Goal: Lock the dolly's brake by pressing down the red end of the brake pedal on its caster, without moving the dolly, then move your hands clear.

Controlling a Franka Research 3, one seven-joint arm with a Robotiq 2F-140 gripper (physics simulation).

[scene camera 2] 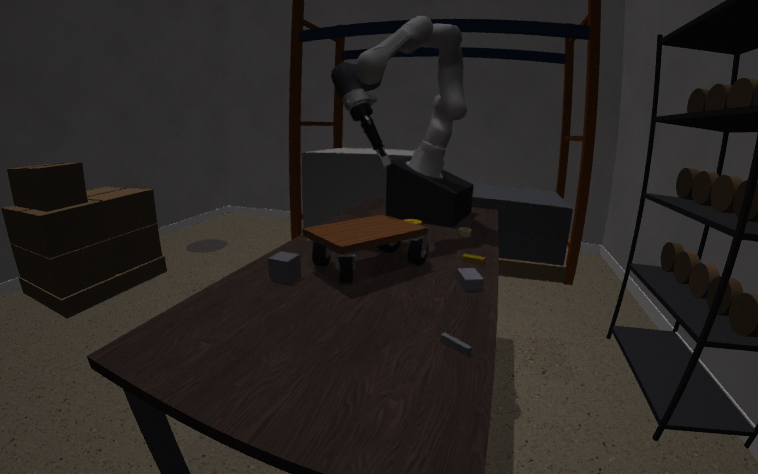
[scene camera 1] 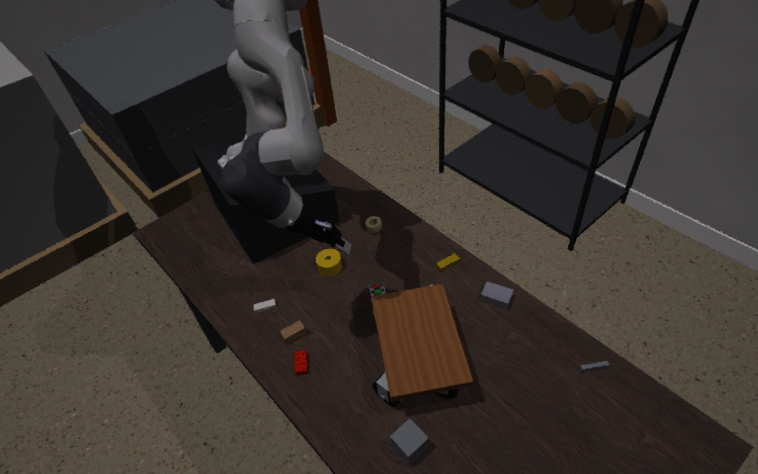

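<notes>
The dolly (scene camera 1: 422,340) (scene camera 2: 366,231) has a wooden top and stands on its casters on the dark table. The brake pedal (scene camera 1: 377,289) shows in scene camera 1 at the dolly's corner nearest the robot base, with a red end and a green end; its tilt is too small to tell. In scene camera 2 the pedal is hidden behind the dolly's top. My gripper (scene camera 1: 344,246) (scene camera 2: 386,161) is shut and empty. It is in the air above the table, apart from the pedal and the dolly, on the robot base side.
A yellow ring (scene camera 1: 328,266) and a beige ring (scene camera 1: 373,224) are near the robot base. A yellow block (scene camera 1: 448,261) and a lilac block (scene camera 1: 496,294) lie beyond the dolly. A grey cube (scene camera 1: 409,439) (scene camera 2: 284,267), a red brick (scene camera 1: 301,362) and a tan block (scene camera 1: 293,332) are also on the table (scene camera 2: 335,357).
</notes>
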